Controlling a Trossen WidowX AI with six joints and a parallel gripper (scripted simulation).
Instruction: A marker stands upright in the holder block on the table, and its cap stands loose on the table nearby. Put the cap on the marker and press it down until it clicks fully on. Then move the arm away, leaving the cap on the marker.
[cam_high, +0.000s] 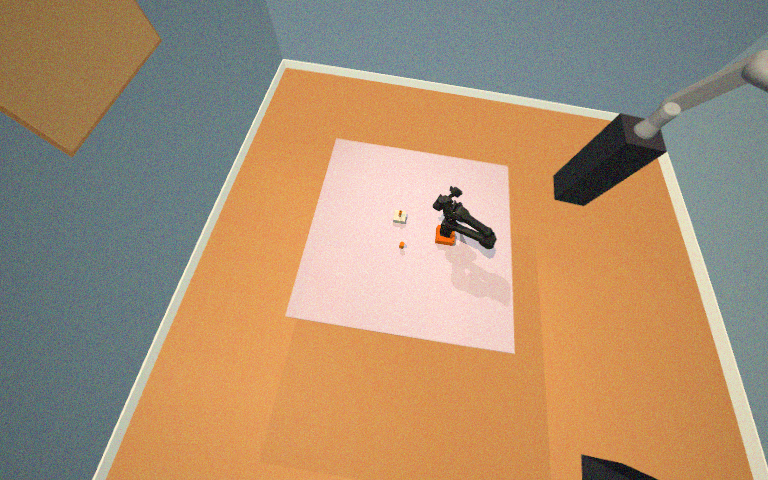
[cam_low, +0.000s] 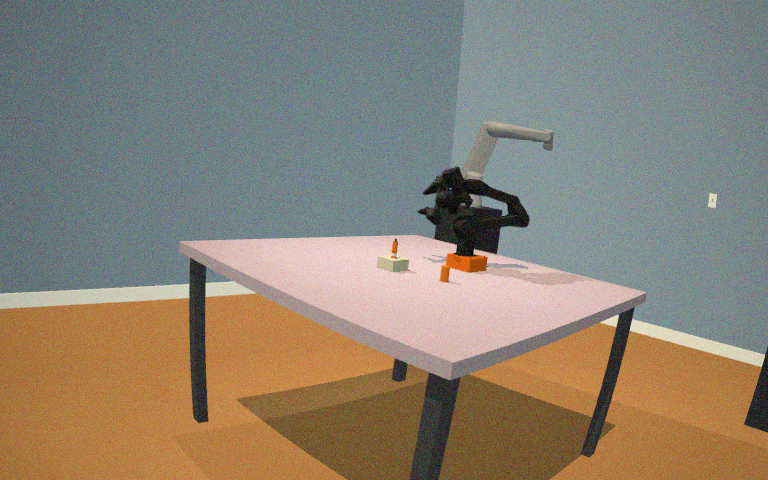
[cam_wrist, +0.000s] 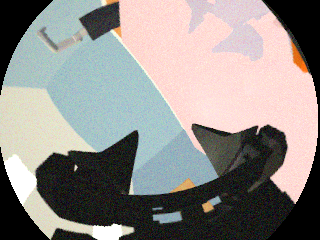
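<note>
The orange cap lies 34 cm to the left of my gripper tip, 19 cm below it and 19 cm ahead of it. The rest, counted from my gripper tip: orange marker: 24 cm ahead, 14 cm to the left, 13 cm below; then cream holder block: 24 cm ahead, 19 cm below, 14 cm to the left.
</note>
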